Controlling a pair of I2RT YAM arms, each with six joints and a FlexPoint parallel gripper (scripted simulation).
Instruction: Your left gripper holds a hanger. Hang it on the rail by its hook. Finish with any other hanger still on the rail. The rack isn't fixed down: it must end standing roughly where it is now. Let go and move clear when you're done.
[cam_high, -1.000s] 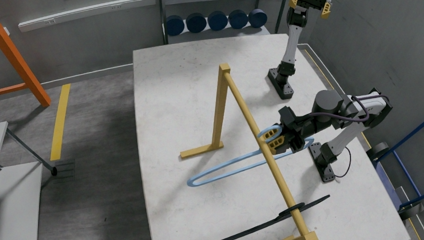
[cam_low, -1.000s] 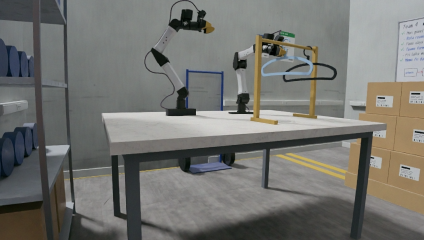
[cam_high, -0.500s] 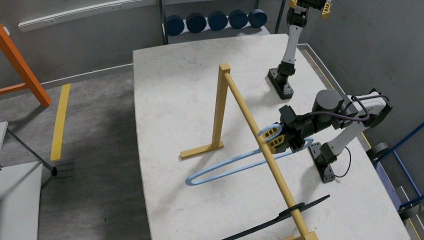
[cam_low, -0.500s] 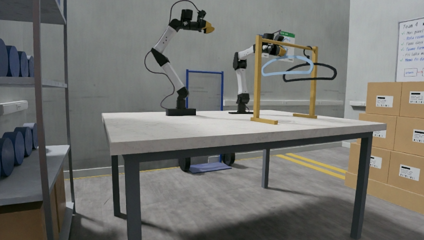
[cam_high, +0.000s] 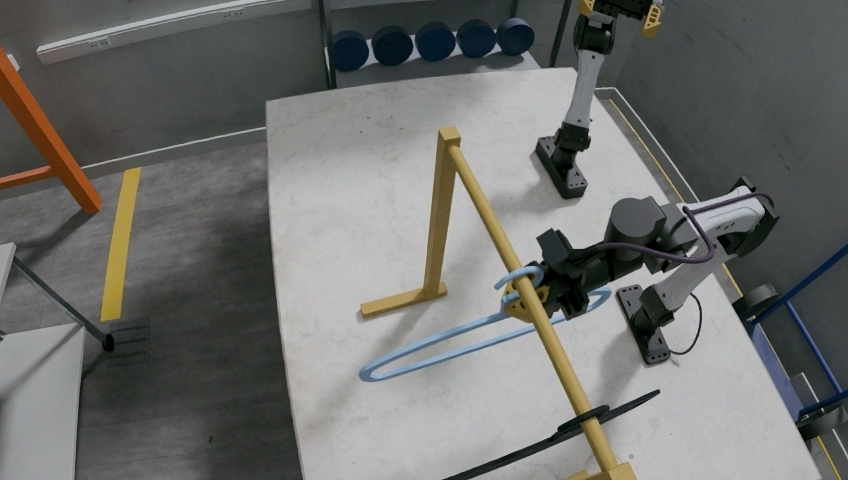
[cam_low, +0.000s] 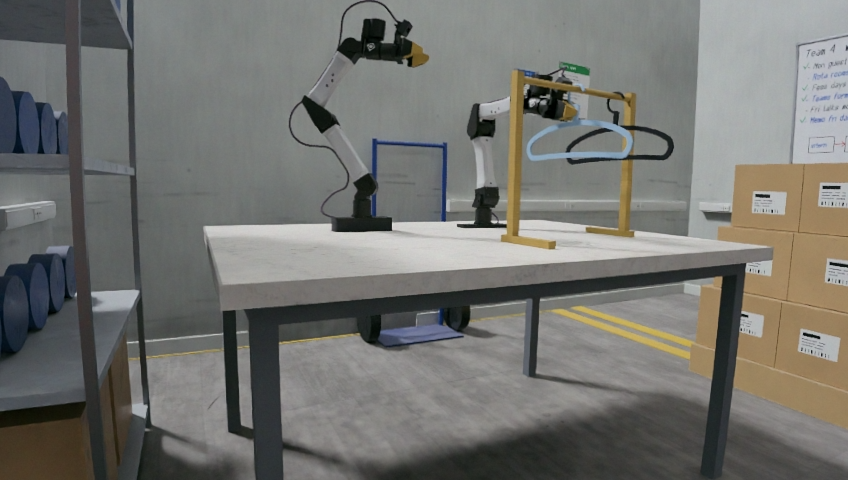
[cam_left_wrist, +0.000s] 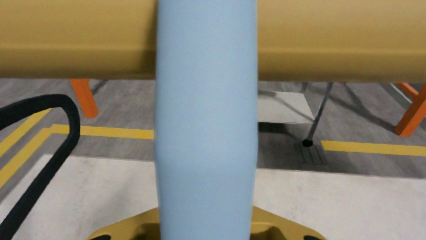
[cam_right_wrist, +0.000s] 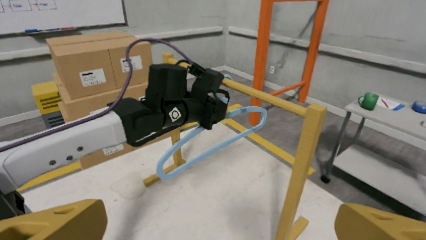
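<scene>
Now: left hand 30 mm above the light blue hanger. From my left hand the other things lie so: black hanger: 10 mm behind, 180 mm to the left, 30 mm below.
</scene>
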